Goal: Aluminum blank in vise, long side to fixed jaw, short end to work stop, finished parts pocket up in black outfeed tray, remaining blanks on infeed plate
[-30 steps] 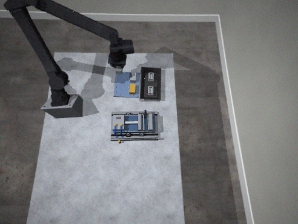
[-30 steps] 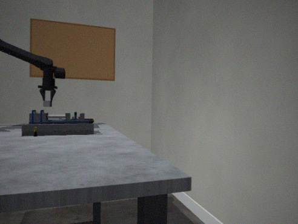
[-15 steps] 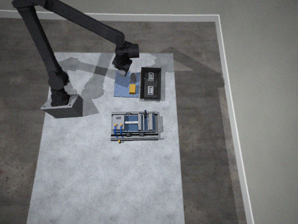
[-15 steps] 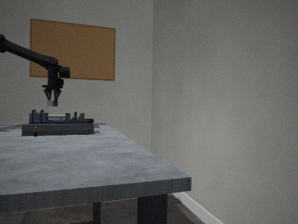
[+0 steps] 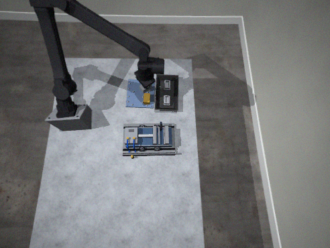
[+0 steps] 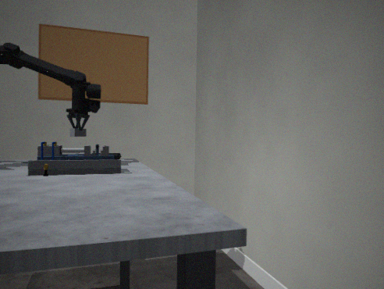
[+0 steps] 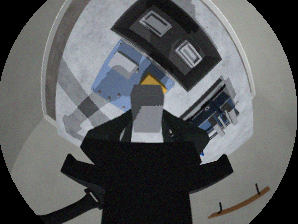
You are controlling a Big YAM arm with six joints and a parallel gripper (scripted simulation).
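The vise is 270 mm to the right of my hand, 120 mm below it and 30 mm behind it. From my hand the other things lie so: yellow brass blank (140 mm below, 20 mm to the right); blue infeed plate (160 mm below, 30 mm to the left, 30 mm behind); gray block (20 mm below).
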